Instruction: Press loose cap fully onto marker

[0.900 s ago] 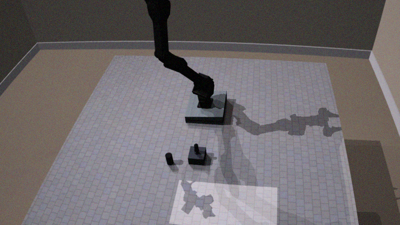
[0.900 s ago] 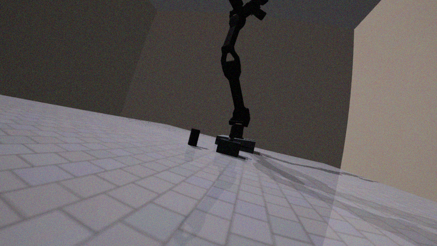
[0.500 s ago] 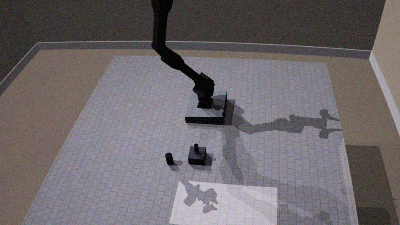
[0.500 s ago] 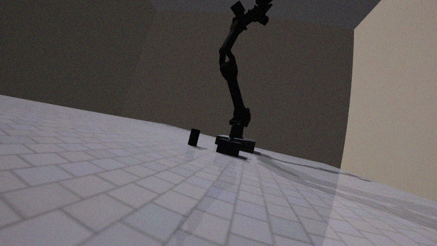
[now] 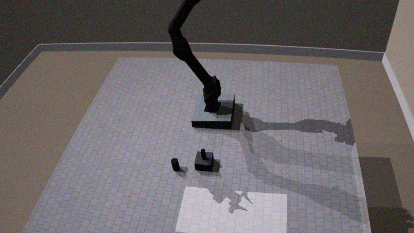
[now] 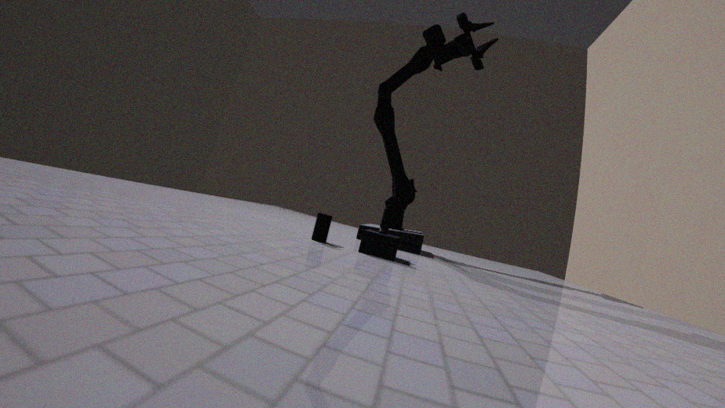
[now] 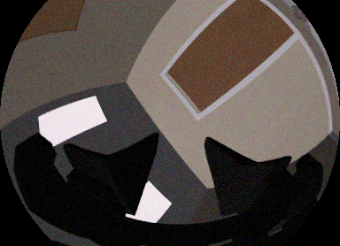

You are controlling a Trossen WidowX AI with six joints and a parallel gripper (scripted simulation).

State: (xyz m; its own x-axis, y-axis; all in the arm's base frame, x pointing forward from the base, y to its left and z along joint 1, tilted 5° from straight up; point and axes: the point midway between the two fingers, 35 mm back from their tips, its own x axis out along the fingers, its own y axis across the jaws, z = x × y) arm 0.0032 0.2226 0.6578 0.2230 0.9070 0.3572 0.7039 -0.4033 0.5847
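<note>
Now: the marker cap 300 mm ahead of my gripper tip, 280 mm to the right of it and 710 mm below it. Also, from my gripper tip: holder block 260 mm ahead, 170 mm to the right, 710 mm below.
</note>
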